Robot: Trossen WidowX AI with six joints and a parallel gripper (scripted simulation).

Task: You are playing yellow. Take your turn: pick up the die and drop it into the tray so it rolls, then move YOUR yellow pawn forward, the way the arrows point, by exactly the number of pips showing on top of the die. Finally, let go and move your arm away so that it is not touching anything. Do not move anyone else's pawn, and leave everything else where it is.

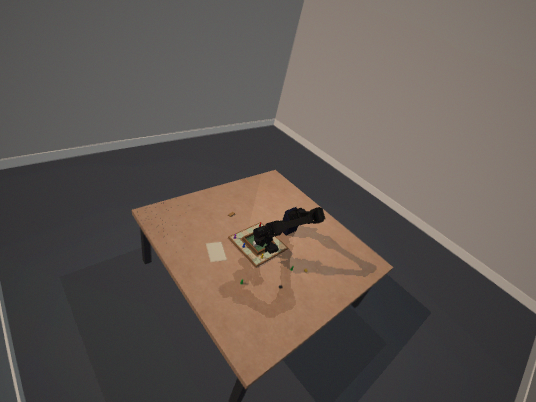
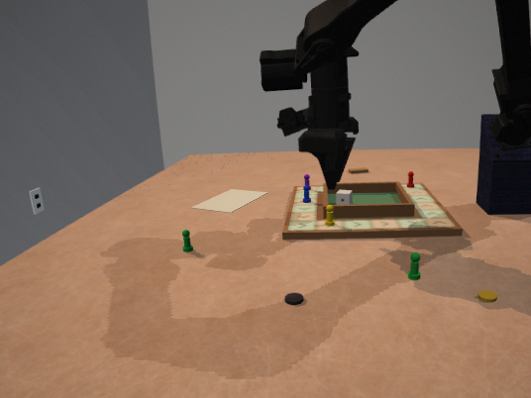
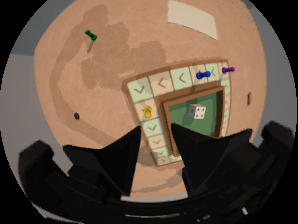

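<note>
Right now the yellow pawn is 10 mm ahead of my gripper tip, 10 mm to the left of it and 50 mm below it. From my gripper tip the other things lie so: white die: 30 mm behind, 90 mm to the right, 50 mm below; blue pawn: 40 mm ahead, 130 mm to the right, 50 mm below; green tray: 70 mm behind, 100 mm to the right, 70 mm below.
</note>
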